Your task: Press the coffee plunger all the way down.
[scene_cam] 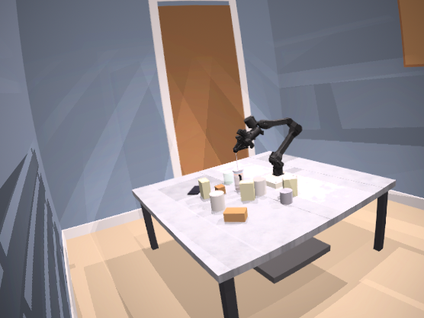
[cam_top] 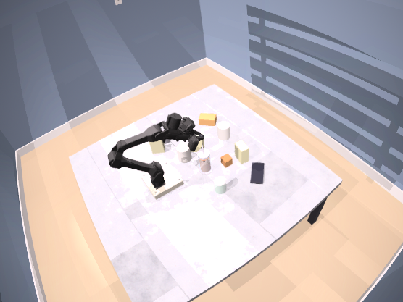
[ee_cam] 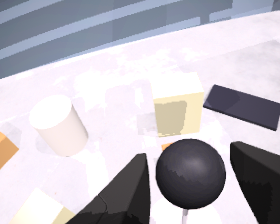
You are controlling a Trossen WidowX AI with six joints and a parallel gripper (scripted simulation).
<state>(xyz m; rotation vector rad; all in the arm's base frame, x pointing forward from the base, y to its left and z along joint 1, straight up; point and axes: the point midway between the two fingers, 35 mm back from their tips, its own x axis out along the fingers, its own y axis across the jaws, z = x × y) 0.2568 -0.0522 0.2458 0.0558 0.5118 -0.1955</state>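
Right now my gripper tip is 13 cm above the coffee press and 2 cm to the right of it. Also, from my gripper tip: orange cube: 24 cm below, 11 cm ahead, 4 cm to the right; then orange box: 33 cm to the left, 24 cm below, 24 cm ahead; then dark flat block: 26 cm below, 21 cm to the right, 20 cm ahead.
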